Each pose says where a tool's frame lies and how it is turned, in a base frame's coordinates. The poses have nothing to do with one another.
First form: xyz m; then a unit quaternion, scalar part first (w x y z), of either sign.
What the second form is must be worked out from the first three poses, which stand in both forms.
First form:
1: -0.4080 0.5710 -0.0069 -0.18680 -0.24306 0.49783 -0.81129
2: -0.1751 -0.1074 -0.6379 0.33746 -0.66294 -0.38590 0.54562
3: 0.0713 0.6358 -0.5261 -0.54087 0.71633 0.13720 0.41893
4: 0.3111 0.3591 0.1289 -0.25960 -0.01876 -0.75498 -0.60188
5: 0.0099 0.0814 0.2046 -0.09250 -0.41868 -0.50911 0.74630
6: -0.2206 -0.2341 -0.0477 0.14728 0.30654 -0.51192 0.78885
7: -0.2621 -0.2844 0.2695 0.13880 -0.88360 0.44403 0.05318
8: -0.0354 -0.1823 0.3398 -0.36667 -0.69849 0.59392 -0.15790
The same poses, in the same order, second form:
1:
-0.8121 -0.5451 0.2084
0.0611 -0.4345 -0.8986
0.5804 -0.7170 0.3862
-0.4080 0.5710 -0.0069

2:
0.1067 0.1434 -0.9839
0.8799 -0.4744 0.0263
-0.4630 -0.8686 -0.1768
-0.1751 -0.1074 -0.6379

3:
0.6113 0.6497 0.4518
-0.2566 -0.3773 0.8898
0.7486 -0.6599 -0.0639
0.0713 0.6358 -0.5261

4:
-0.8645 -0.2842 0.4146
0.3408 0.2748 0.8991
-0.3694 0.9186 -0.1407
0.3111 0.3591 0.1289

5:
-0.6323 0.5644 -0.5307
0.2882 -0.4645 -0.8373
-0.7191 -0.6824 0.1310
0.0099 0.0814 0.2046

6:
-0.7687 -0.5462 0.3328
-0.0815 -0.4325 -0.8979
0.6344 -0.7174 0.2879
-0.2206 -0.2341 -0.0477

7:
0.6000 -0.7994 0.0293
-0.7699 -0.5671 0.2925
-0.2172 -0.1981 -0.9558
-0.2621 -0.2844 0.2695

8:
0.2447 -0.9455 -0.2150
-0.7139 -0.0256 -0.6998
0.6561 0.3247 -0.6812
-0.0354 -0.1823 0.3398

